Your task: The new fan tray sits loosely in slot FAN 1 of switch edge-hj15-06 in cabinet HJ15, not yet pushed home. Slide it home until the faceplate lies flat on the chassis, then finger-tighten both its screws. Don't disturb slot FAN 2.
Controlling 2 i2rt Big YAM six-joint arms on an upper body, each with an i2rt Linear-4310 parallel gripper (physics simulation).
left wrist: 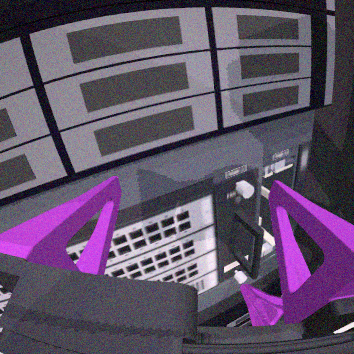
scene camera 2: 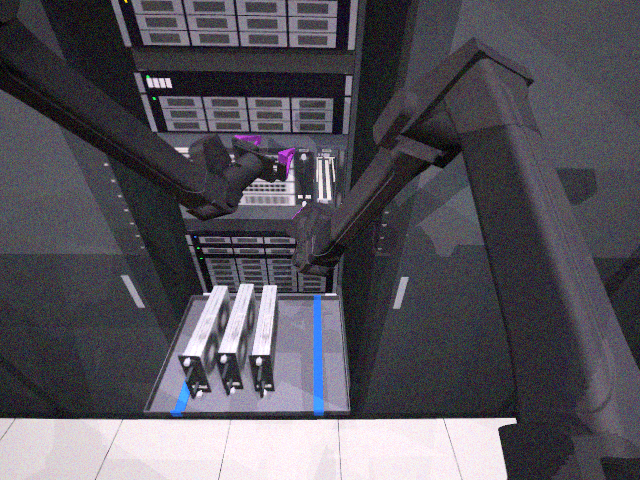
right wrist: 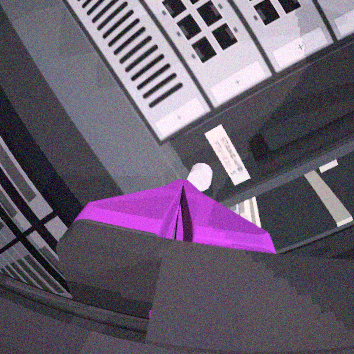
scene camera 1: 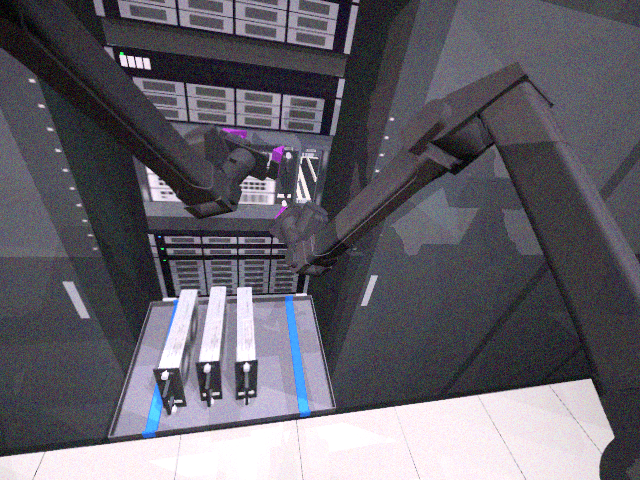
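The fan tray's black faceplate (scene camera 1: 287, 175) (scene camera 2: 303, 178) (left wrist: 225, 210) (right wrist: 235, 125) stands upright in FAN 1. I cannot tell whether it lies fully flat. Its handle (left wrist: 257, 245) sticks out between a white upper screw (left wrist: 245, 189) and a white lower screw (left wrist: 240, 276) (right wrist: 201, 176). Slot FAN 2 (scene camera 2: 324, 178) (right wrist: 295, 200), with pale strips, is to its right in the scene views. My left gripper (scene camera 1: 261, 143) (scene camera 2: 268, 147) (left wrist: 194, 185) is open, before the switch's upper part. My right gripper (scene camera 1: 281, 210) (scene camera 2: 298, 211) (left wrist: 242, 285) (right wrist: 181, 189) is shut and empty, its tips close beside the lower screw.
White port modules (left wrist: 150, 235) (right wrist: 220, 60) fill the switch left of the tray in the scene views. Drive units sit above and below. A grey shelf (scene camera 1: 273, 351) (scene camera 2: 297, 351) with blue strips holds three fan trays (scene camera 1: 246, 330) (scene camera 2: 266, 325) below. Dark cabinet panels flank both sides.
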